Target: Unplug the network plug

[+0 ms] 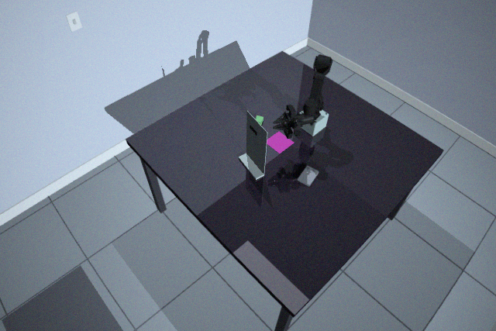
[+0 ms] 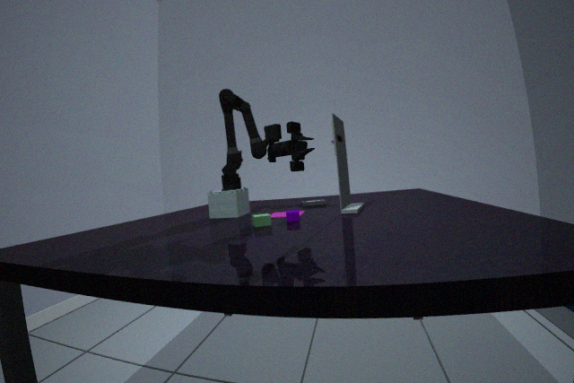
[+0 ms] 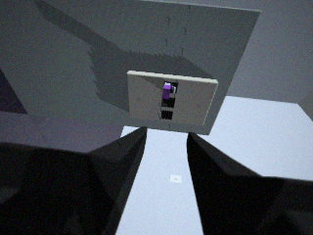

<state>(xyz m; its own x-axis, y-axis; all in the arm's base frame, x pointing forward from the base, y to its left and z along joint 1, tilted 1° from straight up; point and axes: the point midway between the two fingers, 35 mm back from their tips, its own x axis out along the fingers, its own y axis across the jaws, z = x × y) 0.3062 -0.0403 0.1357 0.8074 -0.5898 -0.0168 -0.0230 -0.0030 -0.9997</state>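
The purple network plug lies 80 mm ahead of my gripper tip and 30 mm to the right of it. The rest, counted from my gripper tip: white upright panel 100 mm below, 90 mm ahead, 50 mm to the right; purple block 230 mm below, 160 mm to the right, 90 mm behind; magenta marked square 240 mm below, 120 mm behind, 20 mm to the right.
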